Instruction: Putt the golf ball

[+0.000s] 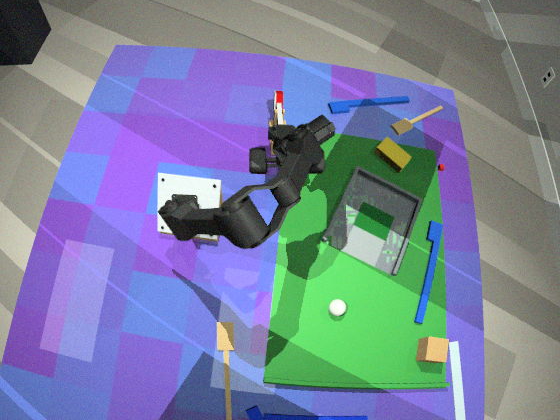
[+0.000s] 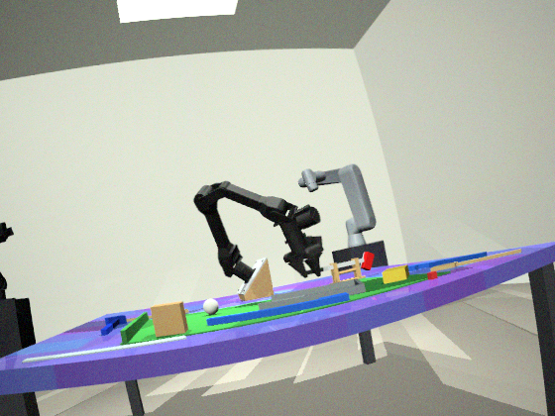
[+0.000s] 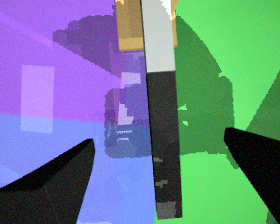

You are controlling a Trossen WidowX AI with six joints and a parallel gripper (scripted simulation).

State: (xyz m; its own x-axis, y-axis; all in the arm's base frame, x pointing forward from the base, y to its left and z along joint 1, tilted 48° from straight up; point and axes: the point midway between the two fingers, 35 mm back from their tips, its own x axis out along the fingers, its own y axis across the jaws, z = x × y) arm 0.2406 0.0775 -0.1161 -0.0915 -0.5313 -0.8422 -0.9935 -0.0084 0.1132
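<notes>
Now: the wooden stand 10 mm behind my gripper tip, 130 mm to the left of it and 10 mm below it. Round my gripper tip: green mat (240 mm ahead, 210 mm to the right, 40 mm below); then yellow block (340 mm ahead, 100 mm to the left, 30 mm below); then grey platform (260 mm ahead, 100 mm to the right, 40 mm below).
</notes>
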